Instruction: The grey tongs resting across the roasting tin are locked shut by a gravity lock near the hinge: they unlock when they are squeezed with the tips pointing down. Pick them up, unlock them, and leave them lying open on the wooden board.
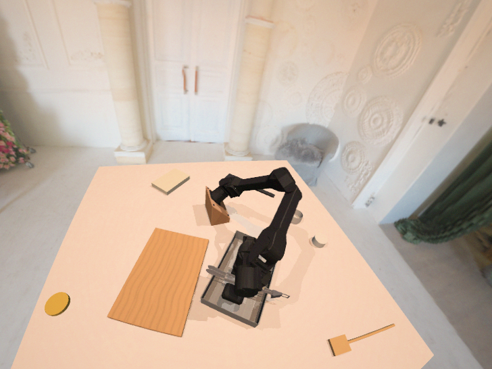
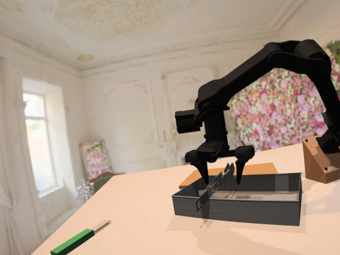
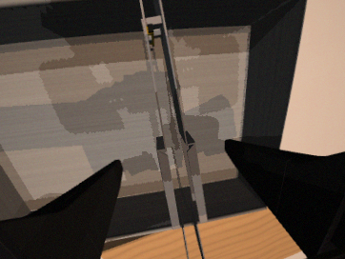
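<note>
Right now the grey roasting tin is 40 mm to the left of my gripper tip, 40 mm behind it and 30 mm below it. The rest, counted from my gripper tip: wooden board: 240 mm to the right, 90 mm behind, 50 mm below; green-handled knife: 360 mm ahead, 100 mm to the left, 50 mm below.
</note>
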